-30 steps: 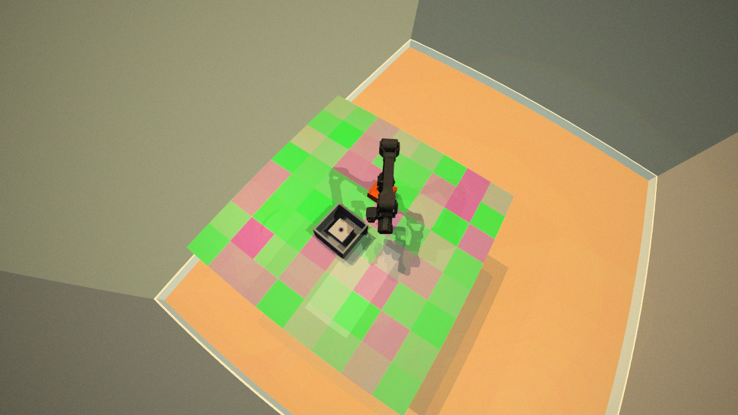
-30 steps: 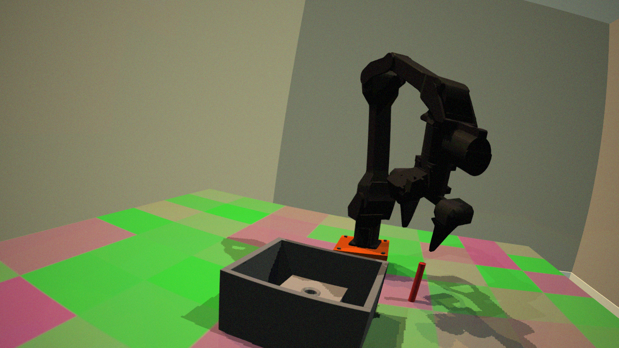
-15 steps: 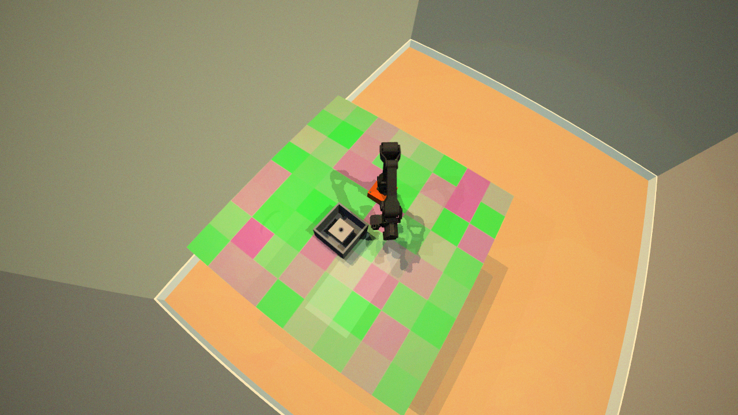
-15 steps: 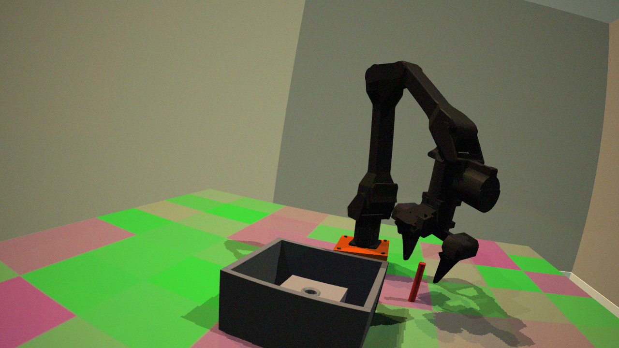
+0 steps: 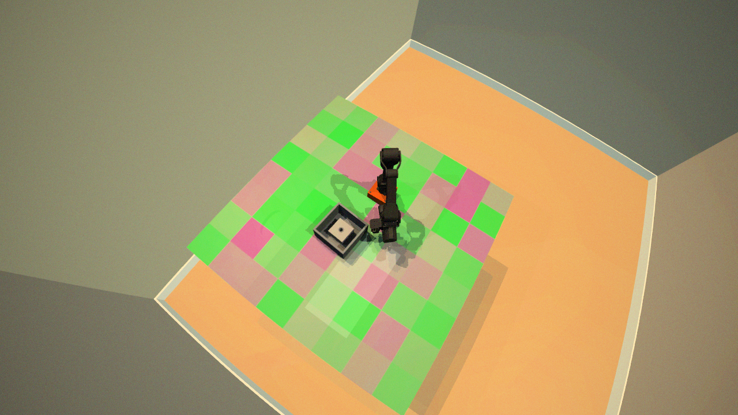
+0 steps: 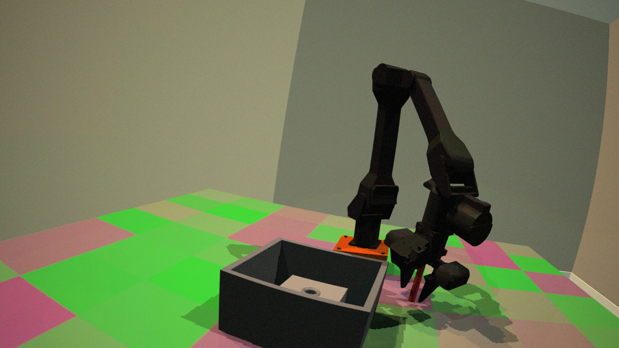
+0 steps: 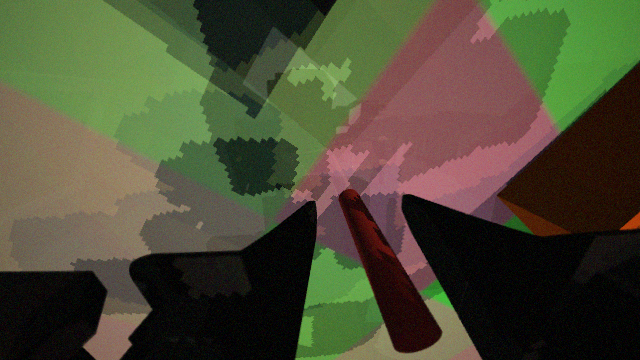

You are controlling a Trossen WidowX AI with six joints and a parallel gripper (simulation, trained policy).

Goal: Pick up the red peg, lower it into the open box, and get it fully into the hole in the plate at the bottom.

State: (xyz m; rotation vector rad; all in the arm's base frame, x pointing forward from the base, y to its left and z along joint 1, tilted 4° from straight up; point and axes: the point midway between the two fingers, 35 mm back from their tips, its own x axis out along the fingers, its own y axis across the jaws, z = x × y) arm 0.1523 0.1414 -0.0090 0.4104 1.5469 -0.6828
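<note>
The dark box lies 18 cm ahead of my gripper tip, 14 cm to the right of it and 1 cm above it. The rest, counted from my gripper tip: red peg (3 cm above).
</note>
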